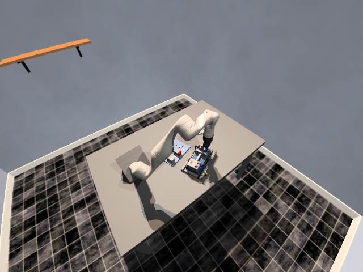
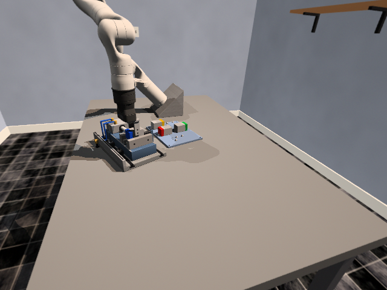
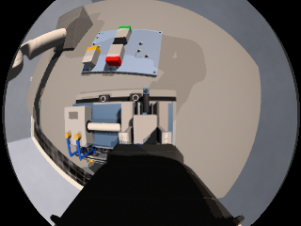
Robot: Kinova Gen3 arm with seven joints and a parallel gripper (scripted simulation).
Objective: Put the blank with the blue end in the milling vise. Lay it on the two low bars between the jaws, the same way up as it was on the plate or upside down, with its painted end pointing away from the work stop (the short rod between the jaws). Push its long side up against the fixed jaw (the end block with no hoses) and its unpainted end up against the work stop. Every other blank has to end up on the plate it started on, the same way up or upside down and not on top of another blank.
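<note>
Right now my hand is 20 mm above the blue-ended blank. The rest, counted from my hand: light blue plate (190 mm behind, 180 mm to the left, 120 mm below); red-ended blank (180 mm behind, 140 mm to the left, 90 mm below); fixed jaw (40 mm below, 30 mm ahead, 20 mm to the left).
</note>
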